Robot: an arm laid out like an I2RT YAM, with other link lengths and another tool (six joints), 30 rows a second.
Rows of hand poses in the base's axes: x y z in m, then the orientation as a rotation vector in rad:
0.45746 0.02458 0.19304 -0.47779 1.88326 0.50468
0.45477 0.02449 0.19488 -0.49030 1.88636 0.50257
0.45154 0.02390 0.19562 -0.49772 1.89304 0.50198
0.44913 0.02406 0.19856 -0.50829 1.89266 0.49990
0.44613 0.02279 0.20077 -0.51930 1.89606 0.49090
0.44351 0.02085 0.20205 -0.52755 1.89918 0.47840
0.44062 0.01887 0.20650 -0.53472 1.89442 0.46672
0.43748 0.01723 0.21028 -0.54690 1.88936 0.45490
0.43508 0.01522 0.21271 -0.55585 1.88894 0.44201
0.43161 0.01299 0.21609 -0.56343 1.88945 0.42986
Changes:
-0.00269 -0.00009 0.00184 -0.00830 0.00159 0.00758
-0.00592 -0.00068 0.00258 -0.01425 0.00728 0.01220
-0.00833 -0.00052 0.00552 -0.02055 0.00579 0.01858
-0.01133 -0.00179 0.00773 -0.03255 0.00580 0.02177
-0.01395 -0.00373 0.00901 -0.04536 0.00471 0.02137
-0.01684 -0.00571 0.01346 -0.05483 -0.00343 0.02095
-0.01998 -0.00735 0.01724 -0.06676 -0.01203 0.02399
-0.02238 -0.00936 0.01967 -0.07919 -0.01640 0.02409
-0.02585 -0.01159 0.02305 -0.09076 -0.01959 0.02356

